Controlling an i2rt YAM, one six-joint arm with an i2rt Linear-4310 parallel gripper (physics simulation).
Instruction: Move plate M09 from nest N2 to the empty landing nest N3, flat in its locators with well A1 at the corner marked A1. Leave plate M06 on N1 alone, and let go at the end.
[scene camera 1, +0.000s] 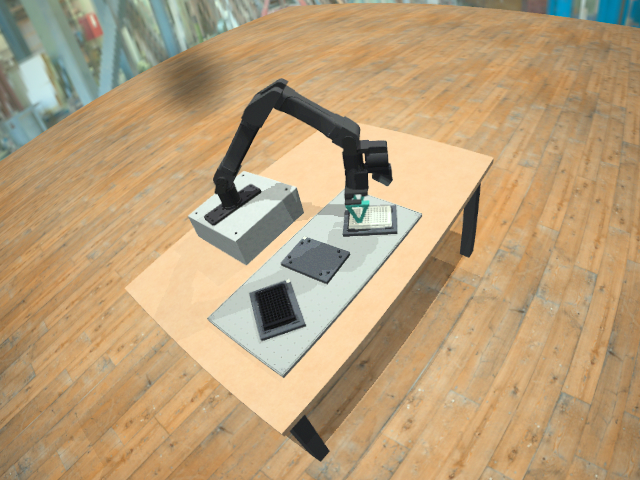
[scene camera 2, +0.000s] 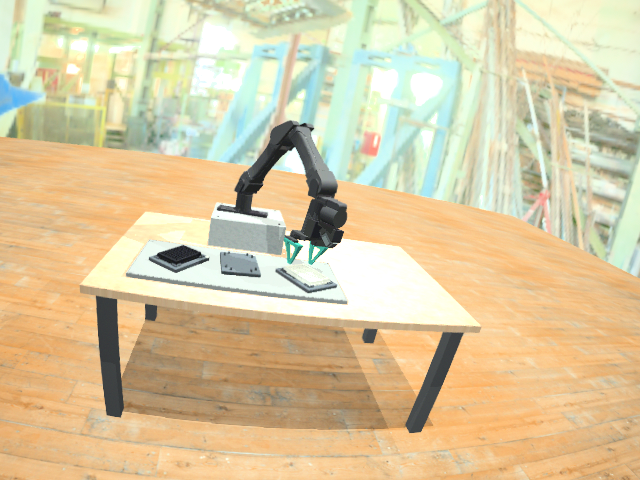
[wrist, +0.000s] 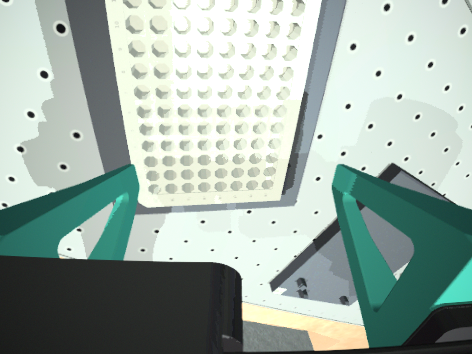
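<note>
A white 96-well plate (scene camera 1: 379, 217) (scene camera 2: 310, 274) (wrist: 215, 100) lies in a dark nest (scene camera 1: 394, 222) (wrist: 92, 75). A black plate (scene camera 1: 275, 305) (scene camera 2: 179, 253) sits in the nest at the other end of the board. No plate or nest label is legible. The empty dark nest (scene camera 1: 315, 259) (scene camera 2: 239, 263) (wrist: 320, 267) lies between them, with locator pegs and a small white mark at one corner. My gripper (scene camera 1: 358, 220) (scene camera 2: 301, 263) (wrist: 235, 175) is open and empty, low by the white plate. In the wrist view its fingertips stand on either side of the plate's near end; their exact height is unclear.
The nests rest on a grey perforated board (scene camera 1: 330, 304) (scene camera 2: 266, 284) (wrist: 360, 80) on a wooden table (scene camera 1: 439, 165) (scene camera 2: 413, 294). The arm stands on a grey block (scene camera 1: 268, 232) (scene camera 2: 245, 235) behind the board.
</note>
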